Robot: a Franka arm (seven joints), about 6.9 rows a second.
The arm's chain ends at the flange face. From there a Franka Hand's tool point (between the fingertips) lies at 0.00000 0.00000 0.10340 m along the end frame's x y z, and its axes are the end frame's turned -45 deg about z.
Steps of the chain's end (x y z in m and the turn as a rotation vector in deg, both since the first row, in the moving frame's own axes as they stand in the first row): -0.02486 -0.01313 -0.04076 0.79 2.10 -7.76; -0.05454 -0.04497 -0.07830 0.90 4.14 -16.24; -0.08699 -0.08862 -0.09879 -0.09 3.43 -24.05; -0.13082 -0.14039 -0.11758 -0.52 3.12 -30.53; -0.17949 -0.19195 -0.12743 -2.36 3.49 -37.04
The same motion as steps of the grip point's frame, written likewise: -0.00451 -0.02545 -0.04084 -0.93 2.04 -7.76; 0.00015 -0.06719 -0.07858 -2.29 3.56 -16.24; 0.00622 -0.12070 -0.09897 -2.49 2.36 -24.05; 0.01114 -0.18821 -0.11773 -2.57 1.84 -30.53; 0.01248 -0.25615 -0.12770 -4.14 0.80 -37.04
